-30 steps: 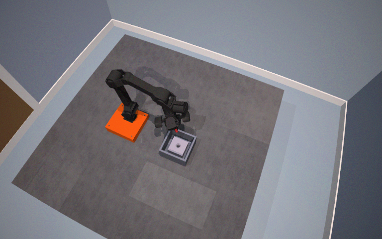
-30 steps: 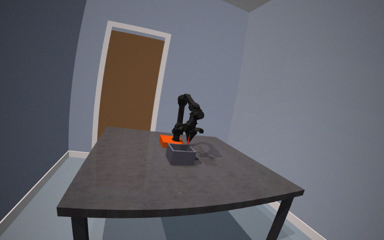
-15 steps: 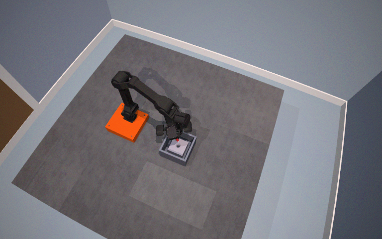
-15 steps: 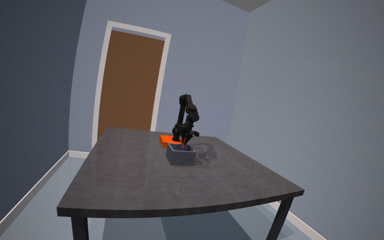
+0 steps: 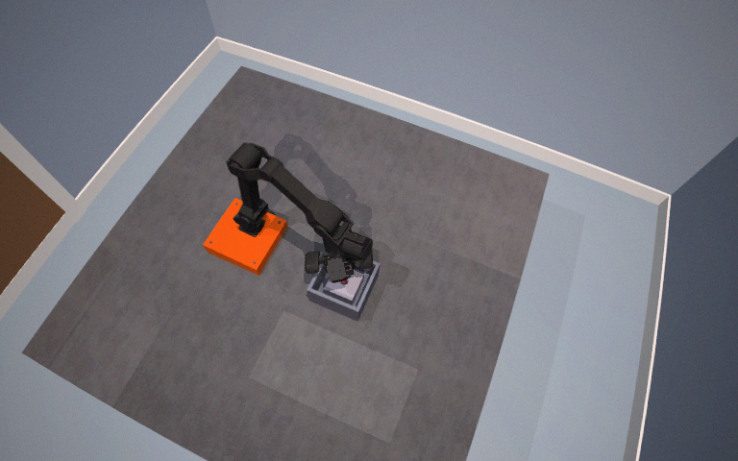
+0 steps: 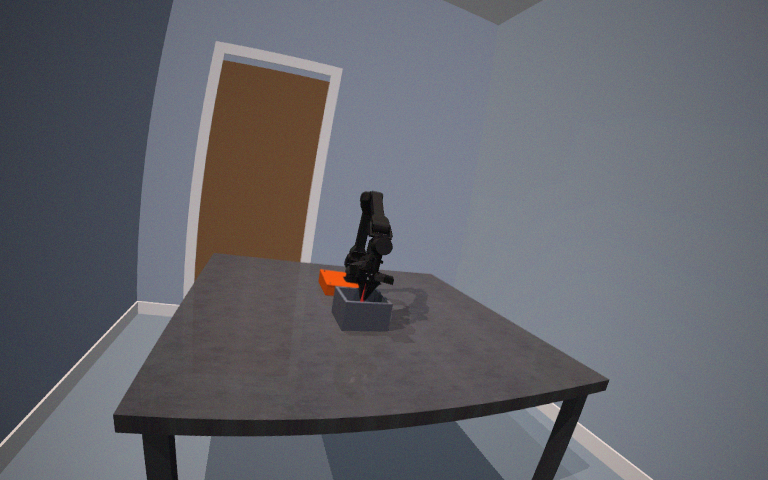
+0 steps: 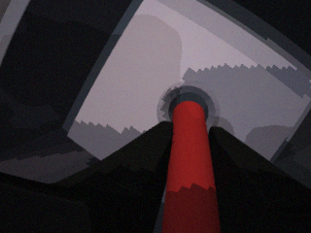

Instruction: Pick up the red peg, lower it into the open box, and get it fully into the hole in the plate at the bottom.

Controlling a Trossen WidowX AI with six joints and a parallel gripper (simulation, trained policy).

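Right now the red peg is 20 mm above my gripper tip, 10 mm to the left of it and 10 mm behind it. From my gripper tip the other things lie so: grey box (50 mm below); pale plate (30 mm below).
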